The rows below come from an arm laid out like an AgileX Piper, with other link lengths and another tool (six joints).
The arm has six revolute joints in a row. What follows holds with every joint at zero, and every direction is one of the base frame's. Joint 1 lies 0.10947 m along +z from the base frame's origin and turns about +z. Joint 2 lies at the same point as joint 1 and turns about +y. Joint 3 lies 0.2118 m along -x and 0.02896 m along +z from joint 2 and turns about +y. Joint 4 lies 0.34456 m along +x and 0.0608 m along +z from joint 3 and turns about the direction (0.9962, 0, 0.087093). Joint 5 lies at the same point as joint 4 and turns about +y. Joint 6 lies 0.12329 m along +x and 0.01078 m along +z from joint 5 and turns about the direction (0.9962, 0, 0.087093). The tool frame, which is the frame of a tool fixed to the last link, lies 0.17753 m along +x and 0.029 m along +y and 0.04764 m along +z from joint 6; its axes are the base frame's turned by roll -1.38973, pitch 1.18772 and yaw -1.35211 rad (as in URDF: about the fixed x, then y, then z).
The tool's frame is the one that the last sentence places.
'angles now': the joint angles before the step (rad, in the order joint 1, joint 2, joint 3, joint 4, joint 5, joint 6). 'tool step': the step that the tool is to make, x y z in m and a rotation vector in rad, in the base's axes. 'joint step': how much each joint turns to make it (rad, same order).
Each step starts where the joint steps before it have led.
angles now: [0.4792, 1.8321, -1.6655, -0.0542, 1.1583, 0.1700]
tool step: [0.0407, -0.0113, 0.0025, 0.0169, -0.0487, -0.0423]
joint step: [-0.0462, 0.0895, -0.0995, -0.0061, -0.0413, -0.0012]
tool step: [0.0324, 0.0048, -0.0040, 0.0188, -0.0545, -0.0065]
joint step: [-0.0143, 0.0877, -0.0779, -0.0043, -0.0675, -0.0036]
